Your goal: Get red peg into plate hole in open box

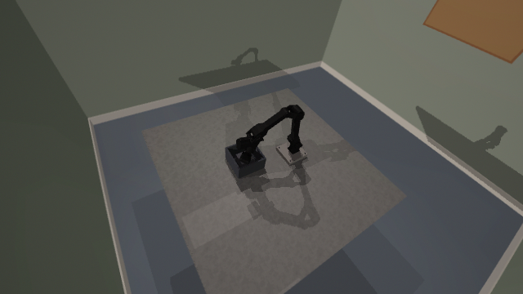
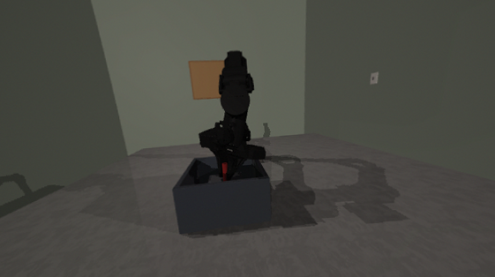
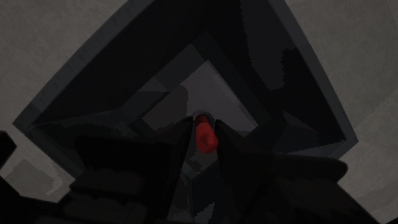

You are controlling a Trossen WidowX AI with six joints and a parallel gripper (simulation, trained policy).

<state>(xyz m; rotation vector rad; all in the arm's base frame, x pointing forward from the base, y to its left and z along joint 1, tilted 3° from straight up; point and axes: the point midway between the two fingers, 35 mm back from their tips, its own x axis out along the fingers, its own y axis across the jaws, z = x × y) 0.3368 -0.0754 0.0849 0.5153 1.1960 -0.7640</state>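
My gripper tip is right at the red peg. Round my gripper tip: grey plate: 2 cm below; then dark box: 4 cm below.
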